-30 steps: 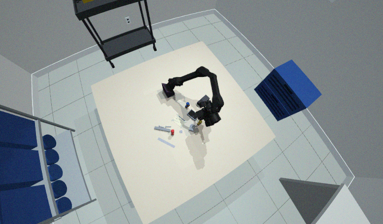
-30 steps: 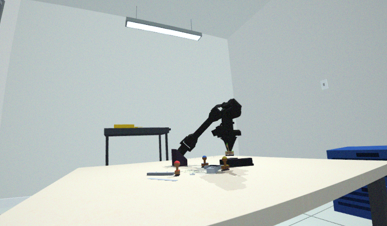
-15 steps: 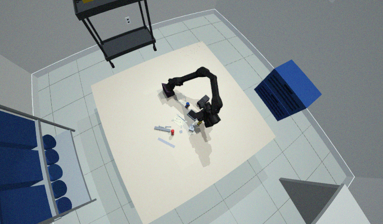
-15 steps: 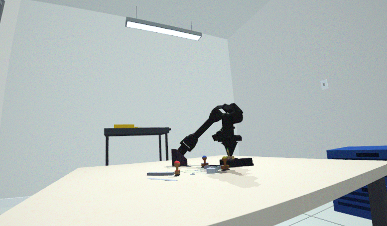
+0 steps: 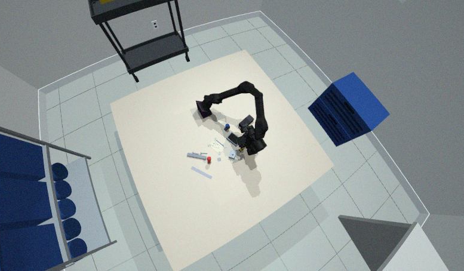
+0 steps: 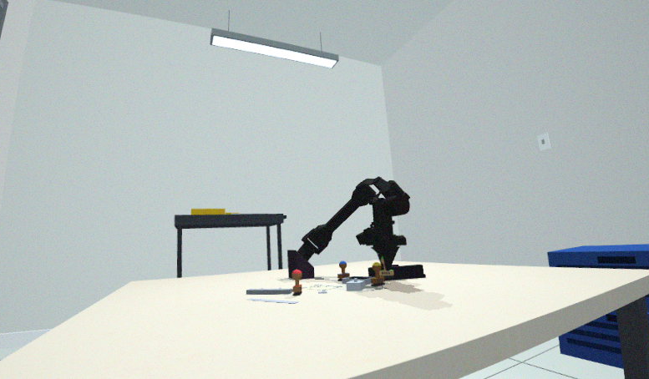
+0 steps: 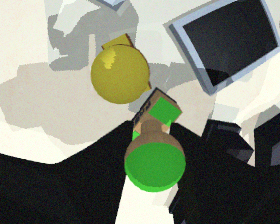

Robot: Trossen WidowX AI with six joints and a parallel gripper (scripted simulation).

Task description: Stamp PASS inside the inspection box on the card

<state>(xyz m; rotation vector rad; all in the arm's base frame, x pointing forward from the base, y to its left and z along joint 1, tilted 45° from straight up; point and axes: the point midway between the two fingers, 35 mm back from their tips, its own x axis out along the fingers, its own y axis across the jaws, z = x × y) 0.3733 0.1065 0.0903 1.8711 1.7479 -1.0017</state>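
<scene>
Now: gripper tip 10 mm short of the yellow-knobbed stamp, 40 mm to the left of it and 20 mm above it. From my gripper tip the other things lie so: blue-knobbed stamp 180 mm behind, 50 mm to the right, 20 mm below; then ink pad 80 mm behind, 50 mm to the right, 30 mm below; then small grey block 10 mm ahead, 110 mm to the right, 20 mm below.
</scene>
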